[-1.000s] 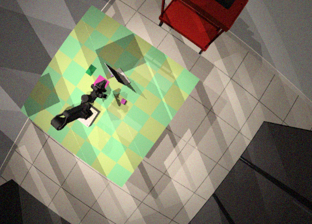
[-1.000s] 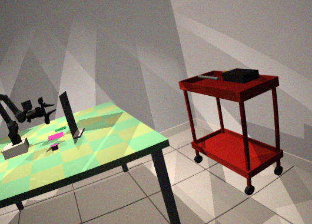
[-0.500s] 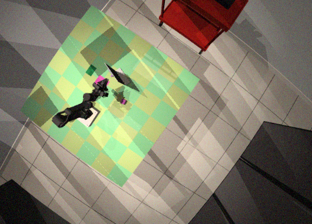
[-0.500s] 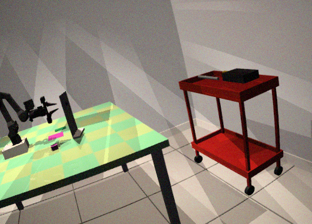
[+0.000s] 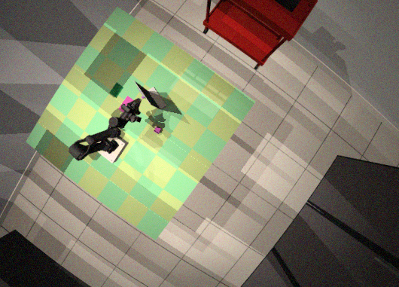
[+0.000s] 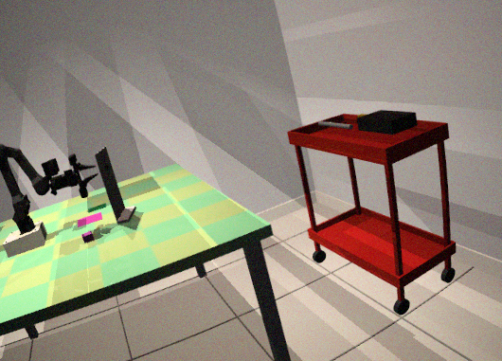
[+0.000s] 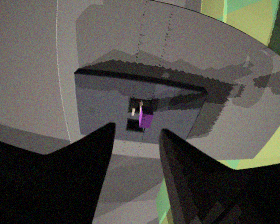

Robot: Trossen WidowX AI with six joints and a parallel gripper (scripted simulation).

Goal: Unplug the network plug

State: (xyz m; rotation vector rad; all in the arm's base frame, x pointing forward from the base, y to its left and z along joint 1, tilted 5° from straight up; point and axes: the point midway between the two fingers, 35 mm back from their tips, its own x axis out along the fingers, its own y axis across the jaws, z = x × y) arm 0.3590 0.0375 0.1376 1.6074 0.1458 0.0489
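My gripper tip is 30 mm short of the network plug. Round my gripper tip: upright panel: 50 mm ahead, 90 mm below; magenta square: 130 mm behind, 90 mm to the left, 230 mm below.
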